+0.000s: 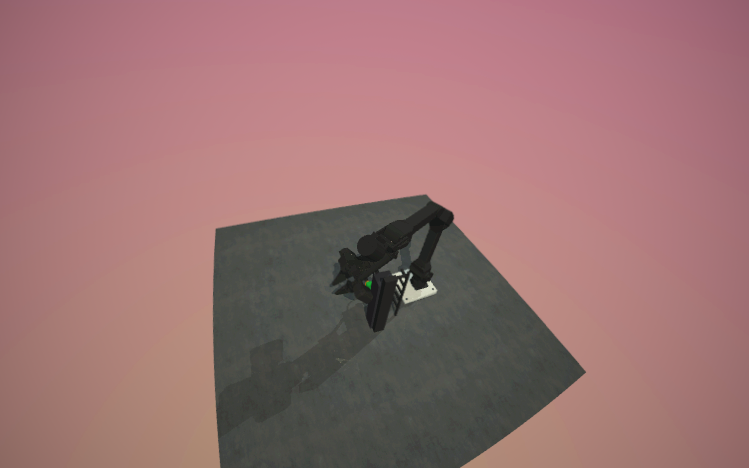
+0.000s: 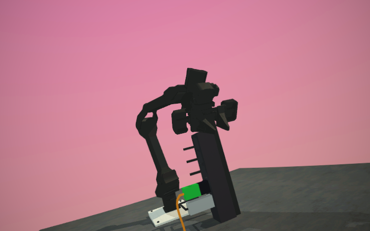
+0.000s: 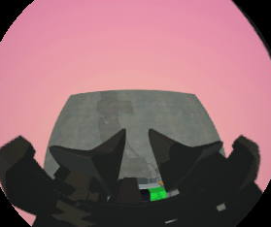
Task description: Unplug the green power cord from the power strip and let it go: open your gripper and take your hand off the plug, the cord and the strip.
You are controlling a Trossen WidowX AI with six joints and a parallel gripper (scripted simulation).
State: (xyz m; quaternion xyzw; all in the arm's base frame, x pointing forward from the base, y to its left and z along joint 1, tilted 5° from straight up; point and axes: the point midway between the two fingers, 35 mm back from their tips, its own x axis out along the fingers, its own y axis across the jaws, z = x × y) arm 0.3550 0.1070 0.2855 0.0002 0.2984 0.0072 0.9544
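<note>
Right now the green plug is 16 cm behind my gripper tip, 13 cm below it and 5 cm to the right of it.
</note>
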